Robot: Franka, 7 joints.
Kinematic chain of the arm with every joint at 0, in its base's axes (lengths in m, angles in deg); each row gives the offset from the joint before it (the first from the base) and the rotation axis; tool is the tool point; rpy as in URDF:
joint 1: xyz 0 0 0.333 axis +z
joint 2: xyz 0 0 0 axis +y
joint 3: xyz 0 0 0.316 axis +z
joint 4: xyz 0.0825 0 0 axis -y
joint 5: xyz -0.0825 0 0.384 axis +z
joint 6: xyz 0 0 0 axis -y
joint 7: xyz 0.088 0 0 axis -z
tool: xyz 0 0 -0.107 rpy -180 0 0
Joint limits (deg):
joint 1: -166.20..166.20
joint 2: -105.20..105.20
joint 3: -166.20..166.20
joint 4: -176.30..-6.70
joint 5: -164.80..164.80
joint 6: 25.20..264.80
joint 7: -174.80..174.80
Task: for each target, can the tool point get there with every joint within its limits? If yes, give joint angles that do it. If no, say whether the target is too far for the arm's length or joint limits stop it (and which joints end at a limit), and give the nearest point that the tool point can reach.
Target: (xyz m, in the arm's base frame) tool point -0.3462 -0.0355 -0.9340
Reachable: no: too far | nearest point -0.3097 -0.0504 -0.3594 | short by 0.576 m
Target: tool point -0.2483 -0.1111 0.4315
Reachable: yes | joints -135.16 -22.22 7.23 -157.34 108.63 238.84 -11.17
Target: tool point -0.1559 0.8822 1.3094
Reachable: no: too far | nearest point -0.1009 0.5711 0.9651 | short by 0.467 m
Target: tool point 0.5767 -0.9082 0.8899
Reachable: no: too far | nearest point 0.4084 -0.6432 0.7274 | short by 0.354 m
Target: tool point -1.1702 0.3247 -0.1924
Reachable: no: too far | nearest point -0.7587 0.2105 -0.0076 | short by 0.465 m
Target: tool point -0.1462 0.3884 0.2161
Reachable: yes | joints 16.20 89.04 83.59 -157.14 35.79 199.60 -108.20
